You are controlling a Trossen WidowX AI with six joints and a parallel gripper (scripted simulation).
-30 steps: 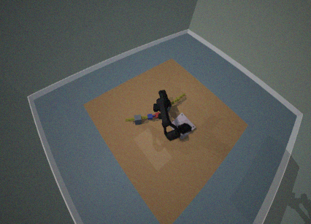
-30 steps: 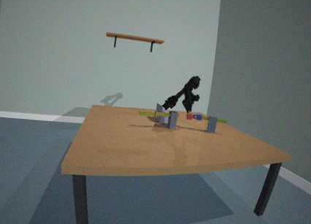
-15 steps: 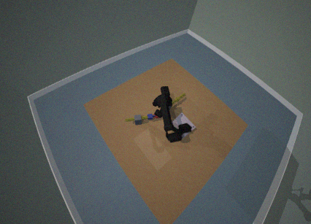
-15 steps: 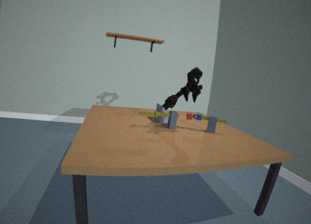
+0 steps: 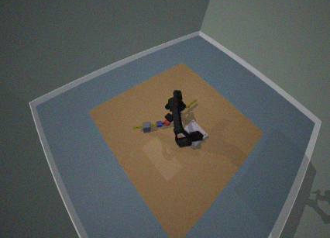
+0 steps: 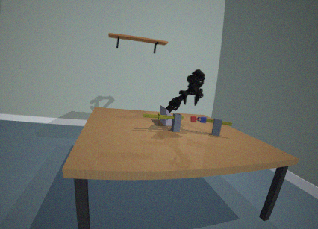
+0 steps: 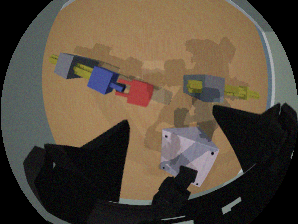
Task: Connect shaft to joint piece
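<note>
Right now my gripper tip is 20 mm short of the red joint piece, 40 mm to the right of it and 100 mm above it.
</note>
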